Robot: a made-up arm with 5 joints.
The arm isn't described. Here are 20 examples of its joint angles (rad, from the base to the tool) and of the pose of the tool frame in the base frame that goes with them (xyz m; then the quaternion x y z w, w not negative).
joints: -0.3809 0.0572 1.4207 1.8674 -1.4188
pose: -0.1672 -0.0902 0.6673 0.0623 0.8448 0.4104 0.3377
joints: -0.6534 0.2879 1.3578 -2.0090 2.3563
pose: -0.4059 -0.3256 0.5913 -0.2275 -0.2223 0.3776 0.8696
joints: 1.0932 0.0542 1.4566 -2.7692 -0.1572
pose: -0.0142 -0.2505 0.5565 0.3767 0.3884 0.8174 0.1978
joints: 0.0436 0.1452 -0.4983 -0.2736 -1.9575
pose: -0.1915 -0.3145 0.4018 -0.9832 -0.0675 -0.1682 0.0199
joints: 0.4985 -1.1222 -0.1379 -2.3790 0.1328
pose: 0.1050 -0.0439 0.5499 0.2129 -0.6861 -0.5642 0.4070
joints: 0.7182 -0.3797 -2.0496 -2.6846 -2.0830
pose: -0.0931 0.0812 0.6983 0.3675 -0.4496 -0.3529 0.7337
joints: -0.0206 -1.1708 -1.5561 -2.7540 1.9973
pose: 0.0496 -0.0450 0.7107 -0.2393 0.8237 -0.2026 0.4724
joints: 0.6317 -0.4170 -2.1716 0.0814 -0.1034
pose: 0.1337 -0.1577 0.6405 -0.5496 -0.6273 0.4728 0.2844
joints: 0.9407 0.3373 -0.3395 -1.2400 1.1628
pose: 0.1010 -0.3283 0.5889 -0.2292 -0.7346 0.3094 0.5587
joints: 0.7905 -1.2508 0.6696 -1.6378 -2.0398
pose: 0.0523 0.0449 0.5085 -0.4082 0.4525 -0.6253 0.4875
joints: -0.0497 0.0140 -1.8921 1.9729 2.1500
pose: -0.0133 -0.1220 0.6930 -0.2470 0.6937 0.0169 0.6764
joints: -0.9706 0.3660 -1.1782 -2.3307 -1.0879
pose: -0.2851 -0.1458 0.3587 -0.3740 -0.3378 -0.1407 0.8521
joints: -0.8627 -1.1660 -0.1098 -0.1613 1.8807
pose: -0.4749 -0.0894 0.5585 0.7625 0.1370 -0.2483 0.5815
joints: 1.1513 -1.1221 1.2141 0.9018 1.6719
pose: -0.2497 -0.1261 0.6115 0.8517 0.3482 0.0764 0.3840
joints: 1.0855 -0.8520 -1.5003 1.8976 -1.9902
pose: -0.0625 -0.2436 0.7363 0.9049 0.2100 0.1025 0.3557
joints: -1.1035 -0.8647 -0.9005 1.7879 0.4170
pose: -0.2056 -0.2663 0.5765 0.0914 0.8173 0.5480 0.1529
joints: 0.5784 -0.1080 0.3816 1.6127 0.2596
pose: -0.1678 -0.1849 0.6640 0.0259 0.6657 0.1367 0.7332
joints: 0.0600 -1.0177 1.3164 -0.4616 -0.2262
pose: -0.2516 0.0589 0.6017 -0.1060 0.5994 -0.2947 0.7366
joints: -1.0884 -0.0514 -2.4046 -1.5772 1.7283
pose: -0.3725 0.0010 0.3772 0.8867 -0.1350 0.4415 0.0238
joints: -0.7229 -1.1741 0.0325 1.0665 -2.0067
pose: -0.3518 -0.1761 0.6844 -0.4826 0.2176 0.7601 0.3769
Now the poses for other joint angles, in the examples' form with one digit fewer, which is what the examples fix.
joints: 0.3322 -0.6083 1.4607 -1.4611 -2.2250
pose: -0.150 -0.050 0.354 0.569 -0.692 0.412 0.169
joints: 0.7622 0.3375 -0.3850 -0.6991 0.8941
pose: -0.002 -0.336 0.515 -0.294 -0.499 0.195 0.792
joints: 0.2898 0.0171 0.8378 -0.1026 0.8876
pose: -0.265 -0.079 0.440 0.027 0.011 -0.362 0.932
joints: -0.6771 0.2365 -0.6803 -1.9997 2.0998
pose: -0.139 -0.284 0.343 0.504 -0.269 0.657 0.491
